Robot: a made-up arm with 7 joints.
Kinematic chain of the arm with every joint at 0, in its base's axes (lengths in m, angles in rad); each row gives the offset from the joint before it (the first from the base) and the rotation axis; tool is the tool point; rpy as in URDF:
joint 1: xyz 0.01 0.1 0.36 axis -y
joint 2: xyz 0.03 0.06 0 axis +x
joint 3: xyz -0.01 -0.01 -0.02 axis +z
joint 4: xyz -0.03 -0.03 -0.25 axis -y
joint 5: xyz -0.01 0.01 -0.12 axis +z
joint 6: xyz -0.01 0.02 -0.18 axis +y
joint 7: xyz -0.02 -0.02 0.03 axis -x
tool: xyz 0.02 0 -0.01 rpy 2.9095 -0.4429 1.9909
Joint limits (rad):
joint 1: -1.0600..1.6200
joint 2: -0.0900..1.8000
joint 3: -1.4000..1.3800
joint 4: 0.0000..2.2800
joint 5: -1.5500..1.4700
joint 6: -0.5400..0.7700
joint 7: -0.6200..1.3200
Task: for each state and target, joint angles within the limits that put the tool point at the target. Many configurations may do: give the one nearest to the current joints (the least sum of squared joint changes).
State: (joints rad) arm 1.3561 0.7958 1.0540 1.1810 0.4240 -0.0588 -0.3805
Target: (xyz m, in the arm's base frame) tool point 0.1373 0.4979 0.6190
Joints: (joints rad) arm 1.6200 1.0816 0.2994 1.3201 0.5026 -0.2911 -0.2772
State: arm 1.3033 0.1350 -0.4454 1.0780 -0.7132 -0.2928 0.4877
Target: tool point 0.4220 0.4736 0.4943
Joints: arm 1.6200 0.7356 -0.2784 0.5787 -0.7080 -0.4585 0.4561
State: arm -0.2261 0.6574 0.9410 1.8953 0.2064 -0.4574 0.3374
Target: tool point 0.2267 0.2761 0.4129
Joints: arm 0.4503 0.7466 0.4481 2.2579 0.2662 -0.5106 0.3498
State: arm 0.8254 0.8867 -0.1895 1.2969 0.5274 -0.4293 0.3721
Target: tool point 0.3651 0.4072 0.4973
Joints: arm 1.2321 0.8868 -0.1104 1.2798 0.5233 -0.4519 0.3639
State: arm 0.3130 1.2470 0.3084 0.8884 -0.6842 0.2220 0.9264
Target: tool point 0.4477 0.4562 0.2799
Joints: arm 1.1429 0.6335 0.1995 0.4891 -0.6765 0.3175 0.8508
